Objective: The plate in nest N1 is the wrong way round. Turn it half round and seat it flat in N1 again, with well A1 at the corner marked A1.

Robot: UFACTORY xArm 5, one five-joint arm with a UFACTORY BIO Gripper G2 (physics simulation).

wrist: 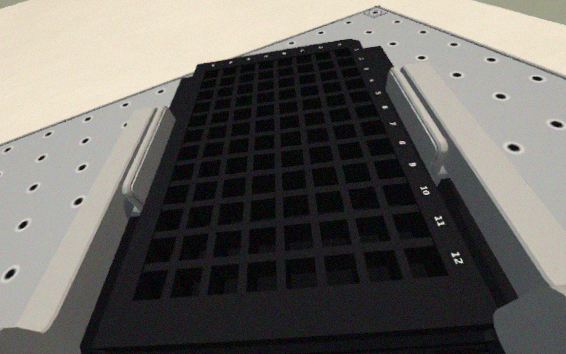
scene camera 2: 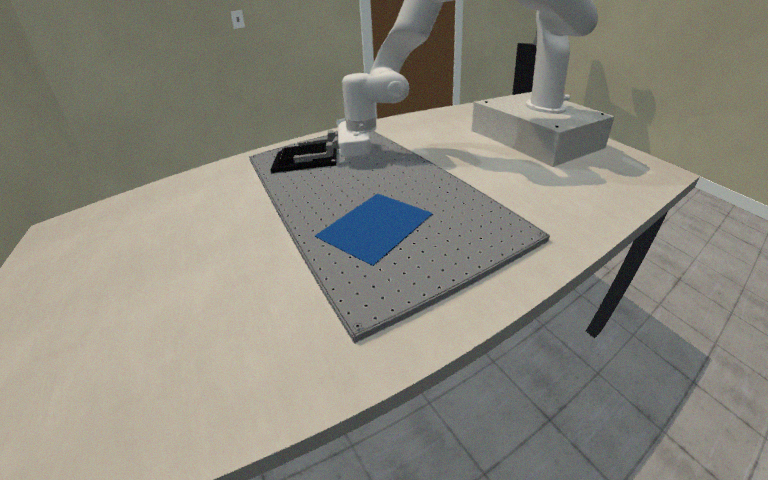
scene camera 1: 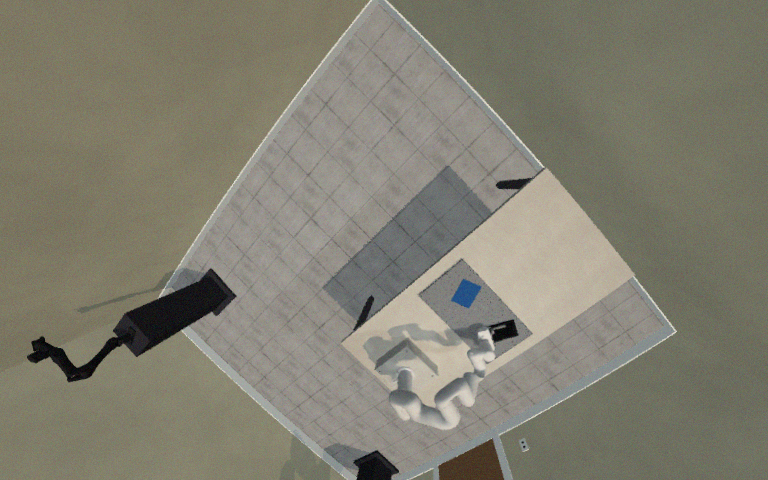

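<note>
The black plate [scene camera 1: 510,328] [wrist: 285,312] has a grid of square wells. In the wrist view its number 1 is at the far right and number 12 at the near right; the far letters are too small to read surely. A black nest [wrist: 381,59] shows past the plate's far right corner; its A1 mark does not show. My gripper [scene camera 1: 499,327] [scene camera 2: 311,151] [wrist: 283,135] is shut on the plate, one pad against each long side. The plate looks level and low over the nest; whether it touches the nest's floor is hidden.
The grey perforated board [scene camera 1: 441,294] [scene camera 2: 487,226] [wrist: 60,172] carries a flat blue rectangle [scene camera 1: 466,293] [scene camera 2: 373,229] away from the nest. The arm's grey base block [scene camera 2: 512,127] stands on the table [scene camera 2: 169,294] beside the board. The board's far corner shows in the wrist view.
</note>
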